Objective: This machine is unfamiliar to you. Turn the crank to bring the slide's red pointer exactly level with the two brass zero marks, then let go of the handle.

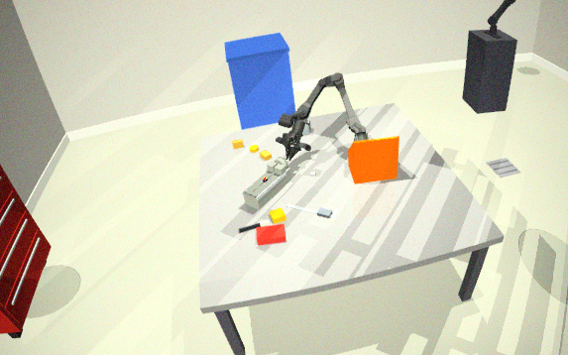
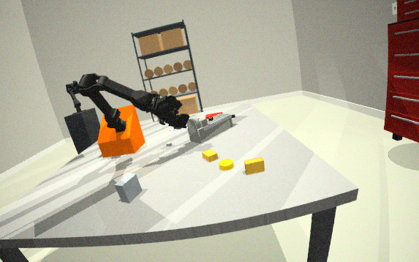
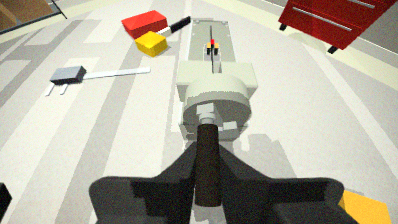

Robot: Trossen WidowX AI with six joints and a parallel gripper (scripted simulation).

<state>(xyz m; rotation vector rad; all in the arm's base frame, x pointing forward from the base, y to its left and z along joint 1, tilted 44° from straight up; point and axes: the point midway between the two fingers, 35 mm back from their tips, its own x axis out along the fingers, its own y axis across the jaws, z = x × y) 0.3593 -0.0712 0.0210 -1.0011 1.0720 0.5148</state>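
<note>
My gripper tip is now 2 cm below the dark brown crank handle, 1 cm to the left of it and 1 cm past it. Round my gripper tip: yellow block (32 cm to the left, 8 cm below, 8 cm ahead); grey cube (41 cm to the right, 14 cm behind, 6 cm below); red pointer (13 cm to the left, 13 cm ahead, 1 cm below).
</note>
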